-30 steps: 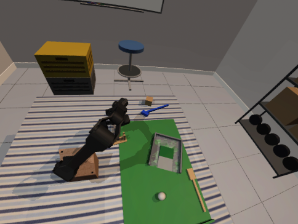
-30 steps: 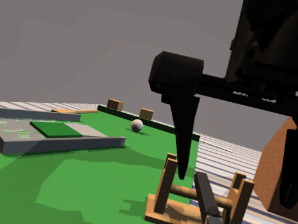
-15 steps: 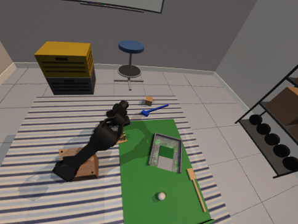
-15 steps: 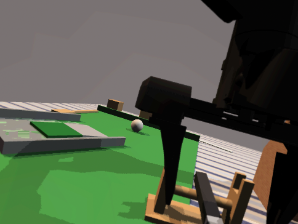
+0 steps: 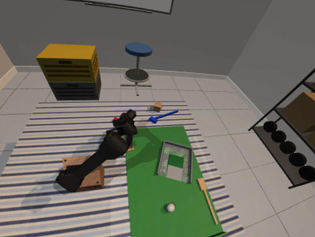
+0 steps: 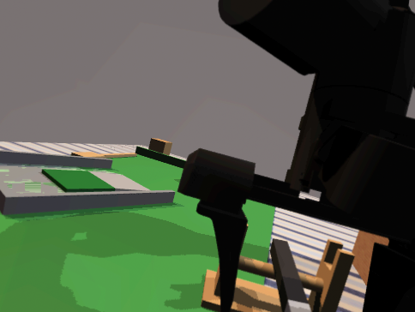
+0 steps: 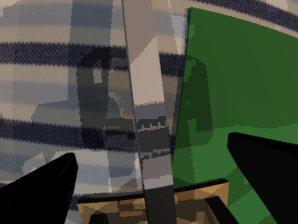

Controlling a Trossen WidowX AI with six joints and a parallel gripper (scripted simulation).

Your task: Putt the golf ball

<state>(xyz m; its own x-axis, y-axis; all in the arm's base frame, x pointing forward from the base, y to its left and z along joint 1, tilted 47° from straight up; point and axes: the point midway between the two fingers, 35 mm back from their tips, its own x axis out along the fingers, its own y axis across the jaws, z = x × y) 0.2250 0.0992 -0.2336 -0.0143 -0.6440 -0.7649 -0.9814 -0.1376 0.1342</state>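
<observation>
My gripper tip is 6 cm to the right of the red putter and 1 cm past it. The rest, counted from my gripper tip: wooden putter stand (7 cm to the right, 1 cm ahead, 1 cm above); then blue putter (36 cm ahead, 20 cm to the left, 2 cm below); then white golf ball (45 cm to the right, 23 cm ahead, 1 cm below).
</observation>
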